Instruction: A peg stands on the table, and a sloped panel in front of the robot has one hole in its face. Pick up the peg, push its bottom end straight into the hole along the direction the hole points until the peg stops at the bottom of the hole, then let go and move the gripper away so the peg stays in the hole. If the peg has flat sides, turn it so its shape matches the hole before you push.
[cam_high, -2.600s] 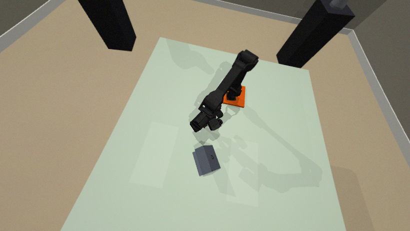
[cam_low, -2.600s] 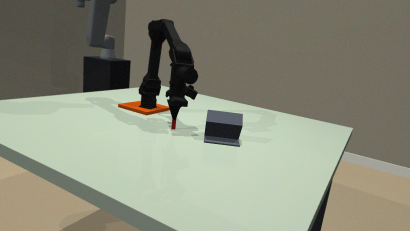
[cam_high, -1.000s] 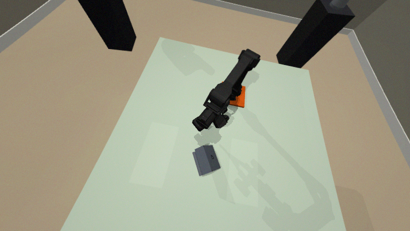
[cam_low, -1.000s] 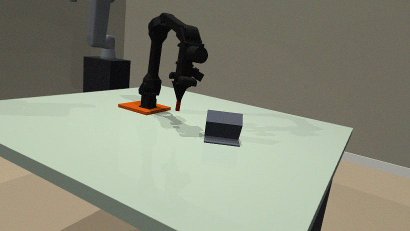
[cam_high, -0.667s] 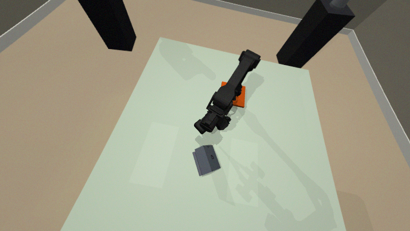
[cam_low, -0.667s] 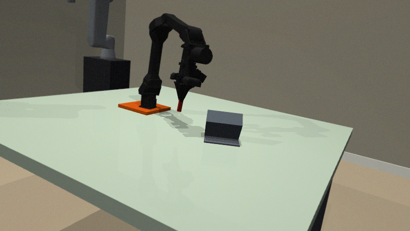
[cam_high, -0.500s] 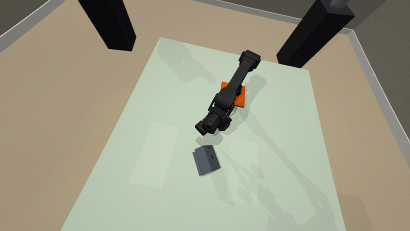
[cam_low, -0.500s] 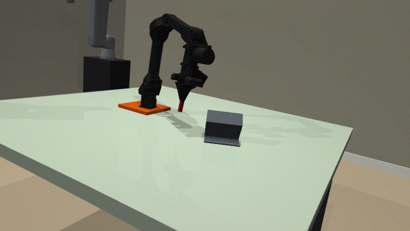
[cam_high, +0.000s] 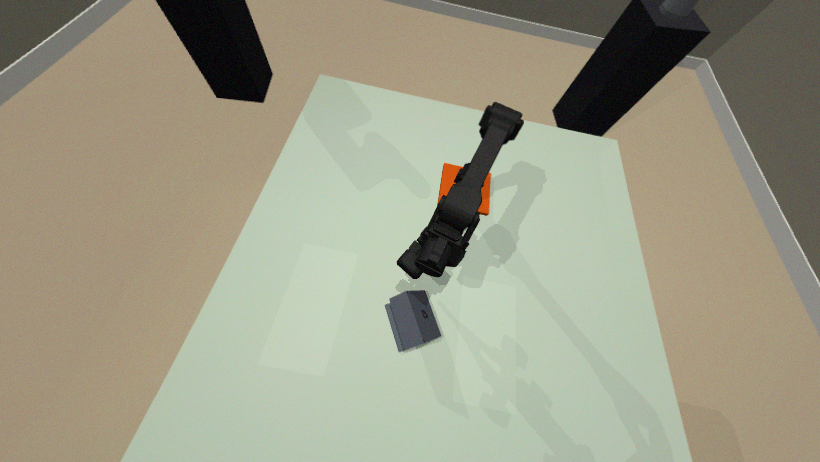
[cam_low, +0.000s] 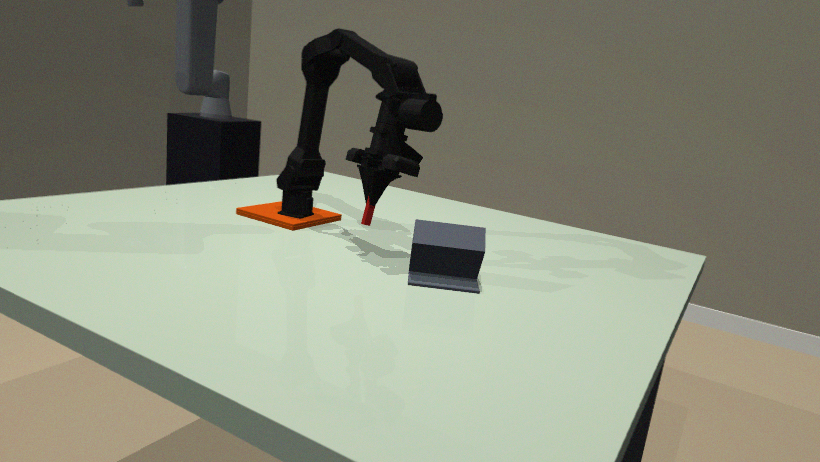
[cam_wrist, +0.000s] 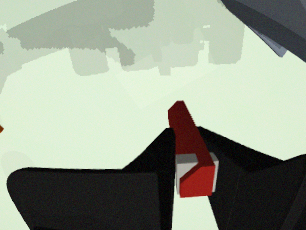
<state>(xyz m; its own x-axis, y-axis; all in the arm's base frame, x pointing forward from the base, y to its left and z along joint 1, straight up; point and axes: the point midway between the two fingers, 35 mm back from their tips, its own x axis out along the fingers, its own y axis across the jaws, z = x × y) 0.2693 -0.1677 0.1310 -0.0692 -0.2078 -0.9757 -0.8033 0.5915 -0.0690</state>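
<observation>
The grey sloped panel is 16 cm ahead of my gripper tip and 6 cm below it. Round my gripper tip: red peg 2 cm above.
</observation>
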